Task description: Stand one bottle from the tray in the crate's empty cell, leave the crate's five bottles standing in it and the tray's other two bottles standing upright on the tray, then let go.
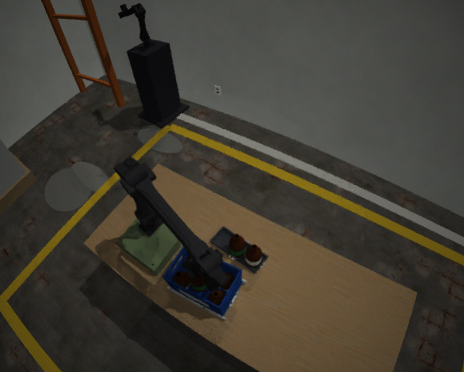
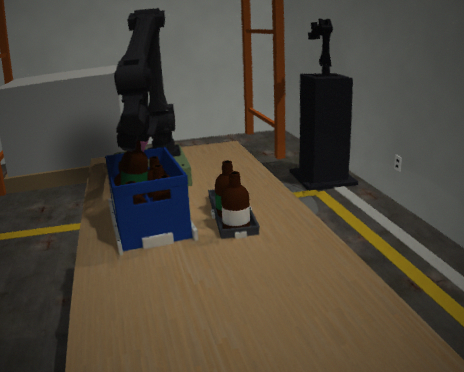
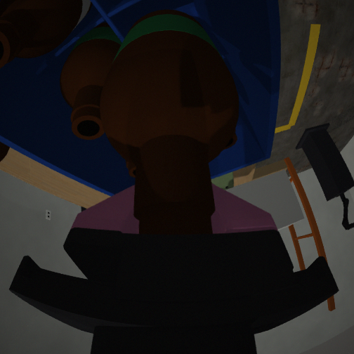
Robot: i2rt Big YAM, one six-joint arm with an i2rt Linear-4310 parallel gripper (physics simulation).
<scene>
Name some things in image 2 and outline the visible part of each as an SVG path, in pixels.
A green-banded brown bottle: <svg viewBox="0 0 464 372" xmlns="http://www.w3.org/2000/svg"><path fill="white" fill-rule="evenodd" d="M139 140L137 140L136 149L132 152L125 152L122 157L121 185L125 185L128 181L135 181L136 183L148 181L148 158L141 151Z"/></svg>
</scene>
